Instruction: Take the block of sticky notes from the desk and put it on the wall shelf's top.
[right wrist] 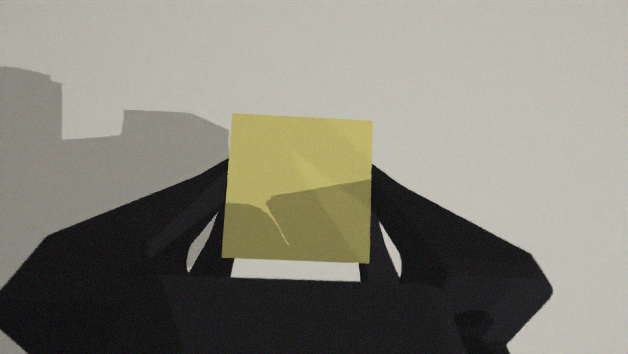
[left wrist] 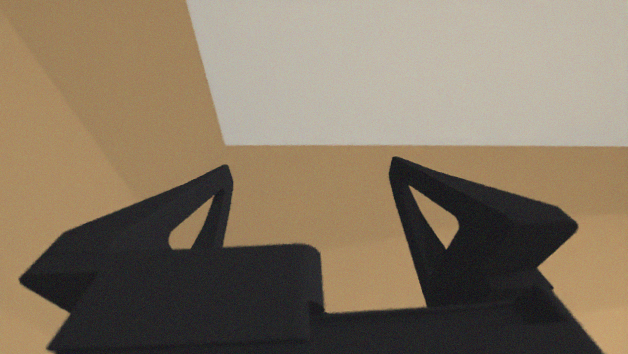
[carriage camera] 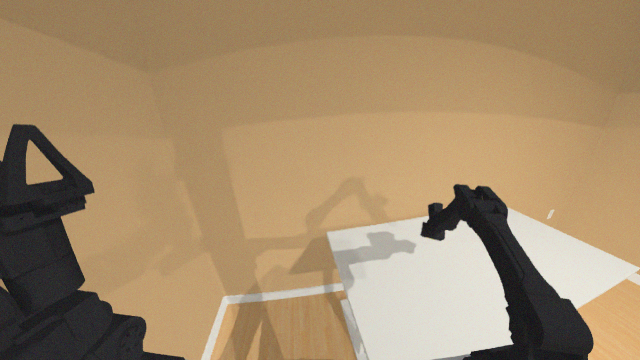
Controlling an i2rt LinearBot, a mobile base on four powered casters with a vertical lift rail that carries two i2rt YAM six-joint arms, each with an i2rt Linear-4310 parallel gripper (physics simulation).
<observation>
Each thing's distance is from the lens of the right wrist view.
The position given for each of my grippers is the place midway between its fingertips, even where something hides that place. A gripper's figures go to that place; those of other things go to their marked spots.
my right gripper (right wrist: 301, 168): 13 cm
yellow block of sticky notes (right wrist: 298, 188): 10 cm
white desk (right wrist: 506, 120): 30 cm
The marked spots on the white desk and the yellow block of sticky notes are 23 cm apart.
</observation>
